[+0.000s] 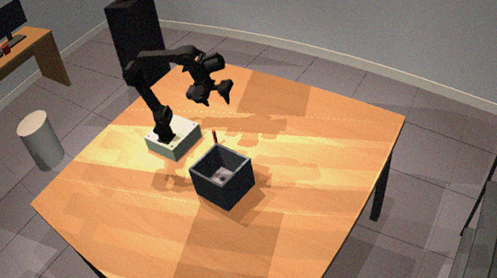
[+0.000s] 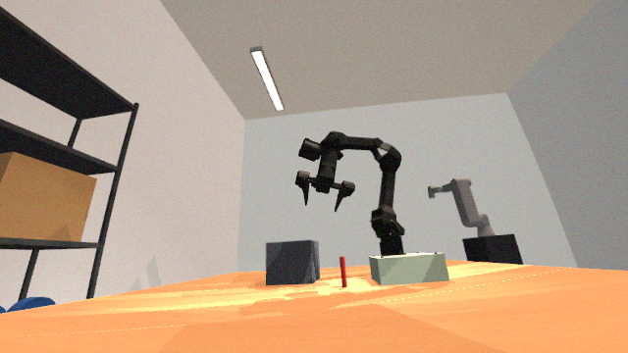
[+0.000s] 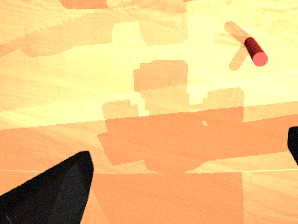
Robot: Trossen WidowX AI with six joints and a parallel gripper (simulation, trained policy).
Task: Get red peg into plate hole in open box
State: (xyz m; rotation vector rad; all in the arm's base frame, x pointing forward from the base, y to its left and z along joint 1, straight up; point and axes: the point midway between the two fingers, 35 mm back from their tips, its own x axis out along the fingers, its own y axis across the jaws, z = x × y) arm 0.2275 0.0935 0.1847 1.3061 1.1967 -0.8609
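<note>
Now: gripper tip 18 cm above the red peg and 5 cm past it. From my gripper tip the other things lie so: pale plate 20 cm to the right, 18 cm below, 10 cm ahead.
</note>
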